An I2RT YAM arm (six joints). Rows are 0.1 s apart.
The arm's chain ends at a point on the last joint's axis. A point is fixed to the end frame.
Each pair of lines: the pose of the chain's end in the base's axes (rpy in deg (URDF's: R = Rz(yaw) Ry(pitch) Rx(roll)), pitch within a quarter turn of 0, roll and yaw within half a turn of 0; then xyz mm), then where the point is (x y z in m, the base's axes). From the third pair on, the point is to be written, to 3 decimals.
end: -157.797, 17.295, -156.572, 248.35, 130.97, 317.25
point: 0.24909 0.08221 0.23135
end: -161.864, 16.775, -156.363, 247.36, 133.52, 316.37
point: 0.24614 0.08987 0.22777
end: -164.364, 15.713, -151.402, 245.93, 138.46, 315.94
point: 0.246 0.097 0.226
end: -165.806, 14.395, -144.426, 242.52, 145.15, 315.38
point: 0.245 0.105 0.225
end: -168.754, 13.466, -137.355, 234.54, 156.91, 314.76
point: 0.238 0.120 0.223
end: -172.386, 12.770, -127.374, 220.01, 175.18, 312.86
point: 0.225 0.142 0.220
